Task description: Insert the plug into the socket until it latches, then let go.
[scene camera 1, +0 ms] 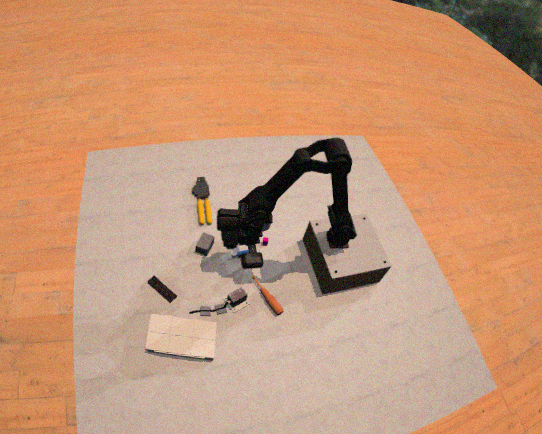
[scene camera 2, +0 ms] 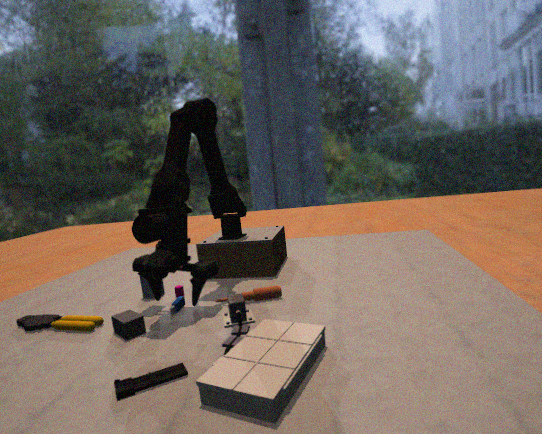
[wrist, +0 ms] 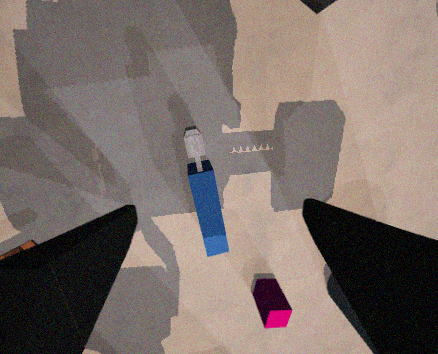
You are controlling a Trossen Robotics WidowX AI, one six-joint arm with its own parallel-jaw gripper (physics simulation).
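Seen in the pictures: gripper, between the fingertips: (scene camera 1: pixel 244 251) (scene camera 2: pixel 176 302) (wrist: pixel 220 209); arm's base, origin of its link: (scene camera 1: pixel 337 239) (scene camera 2: pixel 232 237).
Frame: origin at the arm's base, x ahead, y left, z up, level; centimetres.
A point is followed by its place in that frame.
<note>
The plug, a blue bar with a silver tip (scene camera 1: pixel 242 253) {x 29.1, y 0.0, z -8.6 cm} (scene camera 2: pixel 177 304) {x 30.1, y 0.5, z -8.7 cm} (wrist: pixel 207 205) {x 28.9, y -0.4, z -8.4 cm}, lies on the grey mat. My gripper (scene camera 2: pixel 177 301) {x 28.3, y -1.2, z -9.1 cm} (wrist: pixel 220 209) {x 28.3, y -1.2, z -9.1 cm} is open and empty above it, fingers pointing down. In the wrist view the plug shows between the two spread fingertips, nearer the left one, its silver tip pointing away from the gripper. A small dark block on a pale plate (scene camera 1: pixel 237 296) {x 31.6, y 16.7, z -5.9 cm} (scene camera 2: pixel 237 306) {x 33.6, y 17.4, z -6.8 cm}, with a dark cable at its side, looks like the socket. It does not show in the wrist view, and its opening cannot be made out.
A pink block (scene camera 1: pixel 265 241) {x 21.5, y -4.6, z -8.1 cm} (scene camera 2: pixel 179 290) {x 21.9, y -4.8, z -8.7 cm} (wrist: pixel 278 317) {x 21.4, y -5.3, z -7.9 cm} and a grey-blue cylinder (scene camera 2: pixel 148 288) {x 24.1, y -12.5, z -7.7 cm} stand near the plug. Also there: orange screwdriver (scene camera 1: pixel 272 301) {x 21.1, y 17.4, z -7.8 cm} (scene camera 2: pixel 267 293) {x 21.5, y 18.6, z -8.7 cm}, grey block (scene camera 1: pixel 205 244) {x 41.0, y -1.8, z -6.9 cm} (scene camera 2: pixel 128 324) {x 43.4, y -0.9, z -7.5 cm}, yellow-handled pliers (scene camera 1: pixel 201 200) {x 43.0, y -21.2, z -8.5 cm}, black bar (scene camera 1: pixel 162 289) {x 54.0, y 13.9, z -9.5 cm} (scene camera 2: pixel 150 381) {x 54.9, y 13.7, z -9.6 cm}, tiled box (scene camera 1: pixel 182 336) {x 47.3, y 29.4, z -7.0 cm} (scene camera 2: pixel 265 360) {x 50.2, y 29.8, z -7.0 cm}.
</note>
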